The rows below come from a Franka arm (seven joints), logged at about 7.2 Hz.
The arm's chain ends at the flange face. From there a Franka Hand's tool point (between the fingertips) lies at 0.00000 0.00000 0.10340 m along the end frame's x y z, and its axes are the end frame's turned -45 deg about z.
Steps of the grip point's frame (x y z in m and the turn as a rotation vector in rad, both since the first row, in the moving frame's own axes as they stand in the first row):
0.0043 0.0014 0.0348 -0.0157 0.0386 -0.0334
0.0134 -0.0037 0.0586 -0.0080 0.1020 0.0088
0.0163 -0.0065 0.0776 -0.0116 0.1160 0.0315
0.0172 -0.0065 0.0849 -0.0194 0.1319 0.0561
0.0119 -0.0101 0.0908 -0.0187 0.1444 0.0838
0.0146 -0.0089 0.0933 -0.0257 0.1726 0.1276
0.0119 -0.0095 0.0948 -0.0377 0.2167 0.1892
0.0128 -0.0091 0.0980 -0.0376 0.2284 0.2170
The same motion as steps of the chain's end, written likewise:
0.0001 -0.0003 0.0349 0.0162 0.0384 -0.0334
-0.0012 -0.0053 0.0591 0.0665 0.0778 0.0088
-0.0025 -0.0087 0.0783 0.0738 0.0902 0.0315
-0.0037 -0.0089 0.0858 0.0795 0.1070 0.0561
-0.0110 -0.0069 0.0919 0.0889 0.1153 0.0838
-0.0110 -0.0069 0.0949 0.1039 0.1402 0.1276
-0.0179 -0.0040 0.0973 0.1266 0.1799 0.1892
-0.0180 -0.0039 0.1007 0.1349 0.1881 0.2170

